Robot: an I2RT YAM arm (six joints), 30 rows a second.
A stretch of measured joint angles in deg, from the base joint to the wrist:
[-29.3 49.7 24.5 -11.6 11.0 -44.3]
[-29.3 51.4 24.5 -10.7 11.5 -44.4]
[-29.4 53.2 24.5 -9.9 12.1 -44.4]
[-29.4 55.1 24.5 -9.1 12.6 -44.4]
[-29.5 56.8 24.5 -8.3 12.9 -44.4]
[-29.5 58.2 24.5 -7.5 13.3 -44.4]
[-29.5 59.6 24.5 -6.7 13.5 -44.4]
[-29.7 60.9 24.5 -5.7 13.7 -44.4]
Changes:
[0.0 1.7 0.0 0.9 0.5 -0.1]
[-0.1 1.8 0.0 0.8 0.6 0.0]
[0.0 1.9 0.0 0.8 0.5 0.0]
[-0.1 1.7 0.0 0.8 0.3 0.0]
[0.0 1.4 0.0 0.8 0.4 0.0]
[0.0 1.4 0.0 0.8 0.2 0.0]
[-0.2 1.3 0.0 1.0 0.2 0.0]

